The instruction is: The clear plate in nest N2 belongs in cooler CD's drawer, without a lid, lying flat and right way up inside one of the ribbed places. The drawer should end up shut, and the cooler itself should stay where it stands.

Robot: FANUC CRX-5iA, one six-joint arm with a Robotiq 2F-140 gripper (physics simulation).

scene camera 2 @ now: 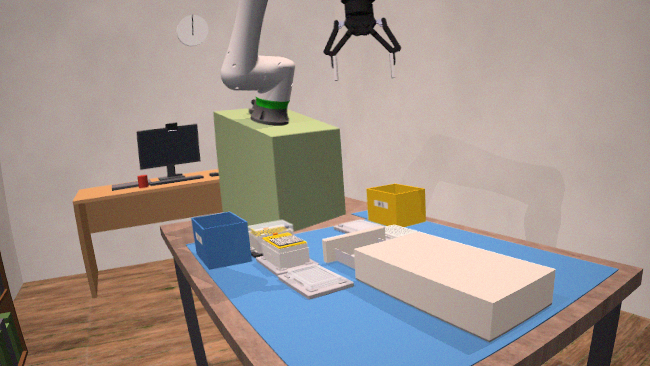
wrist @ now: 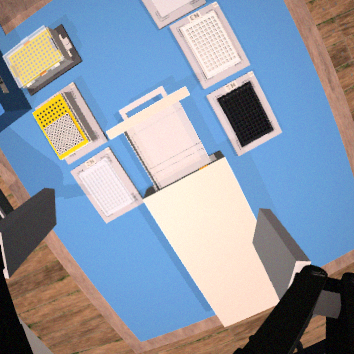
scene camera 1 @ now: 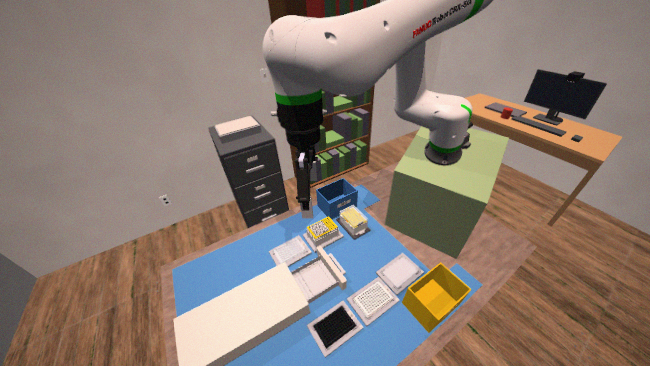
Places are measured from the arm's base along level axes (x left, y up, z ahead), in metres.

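Pixels of known places: gripper, fingertip midpoint: (scene camera 2: 364, 78) (wrist: 154, 217) (scene camera 1: 310, 196); arm's base, origin of the base link: (scene camera 2: 269, 120) (scene camera 1: 442, 152).
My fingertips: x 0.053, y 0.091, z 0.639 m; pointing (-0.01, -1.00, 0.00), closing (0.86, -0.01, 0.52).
Ahead of a thing's pixels: the offset from my fingertips to its top centre. "*": to the spot under its first point.
The clear plate {dy -0.460, dx -0.207, dz +0.052 m} (scene camera 1: 291, 250) (scene camera 2: 315, 277) (wrist: 106, 187) lies flat, without a lid, in nest N2 (scene camera 2: 325, 292) (wrist: 131, 200), beside the cooler. Cooler CD {* dy -0.403, dx -0.006, dz +0.312 m} (scene camera 1: 240, 312) (scene camera 2: 450, 267) (wrist: 215, 240) is a long cream box on the blue mat. Its drawer (scene camera 1: 314, 278) (scene camera 2: 352, 242) (wrist: 167, 140) is pulled out, and its pale ribbed floor shows in the wrist view. No plate shows on the visible part of that floor. My gripper (scene camera 1: 306, 206) (scene camera 2: 364, 78) (wrist: 154, 217) is open and empty, high above the table; in the wrist view its fingers stand either side of the cooler and N2.
A yellow-topped tip box {dy -0.410, dx -0.214, dz -0.126 m} (scene camera 1: 322, 228) (scene camera 2: 285, 250) (wrist: 61, 126) stands next to N2, with a lidded box {dy -0.409, dx -0.198, dz -0.293 m} (scene camera 1: 353, 220) (wrist: 36, 59) beyond. The black plate {dy -0.460, dx +0.172, dz +0.035 m} (scene camera 1: 334, 326) (wrist: 246, 114) and white plate {dy -0.460, dx +0.162, dz -0.142 m} (scene camera 1: 374, 299) (wrist: 210, 44) lie across the drawer. Blue {dy -0.367, dx -0.360, dz -0.295 m} (scene camera 1: 337, 200) (scene camera 2: 221, 242) and yellow {dy -0.367, dx +0.289, dz -0.324 m} (scene camera 1: 425, 312) (scene camera 2: 396, 207) bins stand farther out.
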